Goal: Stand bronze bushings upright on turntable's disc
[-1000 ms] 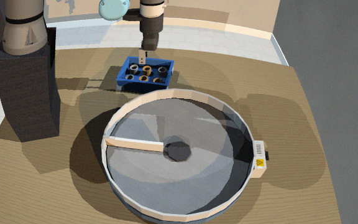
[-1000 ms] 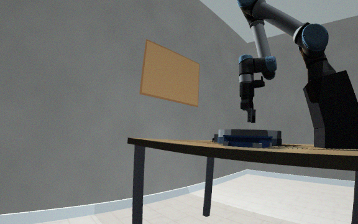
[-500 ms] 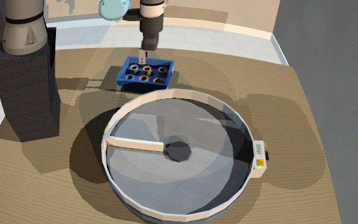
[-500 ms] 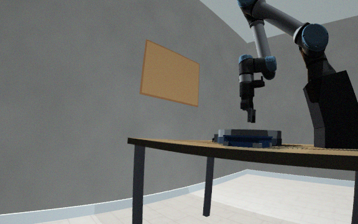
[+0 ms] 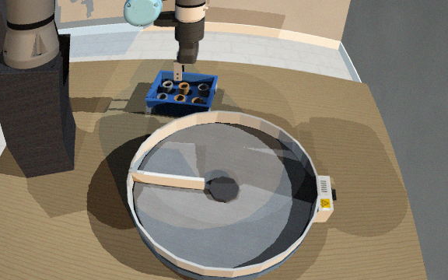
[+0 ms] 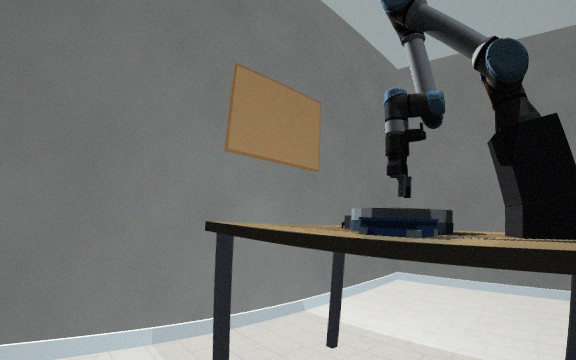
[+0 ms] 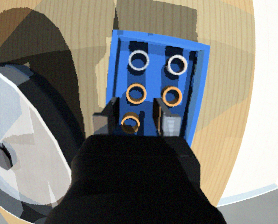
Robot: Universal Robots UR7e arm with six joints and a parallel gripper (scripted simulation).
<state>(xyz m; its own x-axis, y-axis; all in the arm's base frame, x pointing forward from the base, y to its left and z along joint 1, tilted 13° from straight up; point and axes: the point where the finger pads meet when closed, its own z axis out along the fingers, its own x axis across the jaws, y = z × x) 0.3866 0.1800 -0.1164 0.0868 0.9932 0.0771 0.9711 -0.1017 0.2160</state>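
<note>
The blue crate is 11 cm below my hand, 3 cm to the left of it and 1 cm ahead of it. Round my hand: grey turntable disc (32 cm to the right, 11 cm ahead, 8 cm below).
</note>
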